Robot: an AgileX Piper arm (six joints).
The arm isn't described. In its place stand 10 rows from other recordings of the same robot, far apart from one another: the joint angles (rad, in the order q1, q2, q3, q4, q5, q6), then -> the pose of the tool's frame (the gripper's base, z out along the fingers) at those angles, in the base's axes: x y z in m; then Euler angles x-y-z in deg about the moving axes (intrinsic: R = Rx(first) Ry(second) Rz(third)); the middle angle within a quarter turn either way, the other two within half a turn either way.
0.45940 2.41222 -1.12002 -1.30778 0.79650 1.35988 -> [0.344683, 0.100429, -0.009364, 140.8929, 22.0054, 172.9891]
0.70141 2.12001 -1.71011 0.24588 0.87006 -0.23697 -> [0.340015, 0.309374, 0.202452, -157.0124, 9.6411, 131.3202]
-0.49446 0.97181 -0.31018 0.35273 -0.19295 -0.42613 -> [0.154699, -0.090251, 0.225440, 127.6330, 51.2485, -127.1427]
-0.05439 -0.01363 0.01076 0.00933 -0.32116 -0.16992 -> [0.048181, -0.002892, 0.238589, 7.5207, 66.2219, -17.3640]
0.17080 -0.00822 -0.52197 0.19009 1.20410 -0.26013 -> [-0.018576, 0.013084, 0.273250, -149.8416, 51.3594, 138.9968]
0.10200 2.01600 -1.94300 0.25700 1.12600 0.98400 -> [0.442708, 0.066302, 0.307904, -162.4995, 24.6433, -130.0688]
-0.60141 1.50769 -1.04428 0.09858 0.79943 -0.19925 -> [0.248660, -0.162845, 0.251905, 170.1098, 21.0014, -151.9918]
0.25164 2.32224 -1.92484 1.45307 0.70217 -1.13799 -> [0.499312, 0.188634, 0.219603, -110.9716, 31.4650, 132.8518]
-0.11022 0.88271 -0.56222 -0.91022 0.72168 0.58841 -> [0.151286, -0.064505, 0.277409, 133.9785, 35.1282, -154.2952]
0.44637 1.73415 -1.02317 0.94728 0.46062 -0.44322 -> [0.304027, 0.181908, 0.199958, -141.9730, 21.3039, 165.4737]
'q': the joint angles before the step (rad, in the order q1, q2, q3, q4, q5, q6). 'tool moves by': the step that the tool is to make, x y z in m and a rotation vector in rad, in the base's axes. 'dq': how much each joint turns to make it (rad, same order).
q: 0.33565, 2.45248, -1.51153, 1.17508, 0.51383, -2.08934
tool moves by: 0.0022, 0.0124, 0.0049, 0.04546, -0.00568, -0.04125
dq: 0.02294, 0.00237, -0.01839, 0.07562, -0.01293, -0.00058
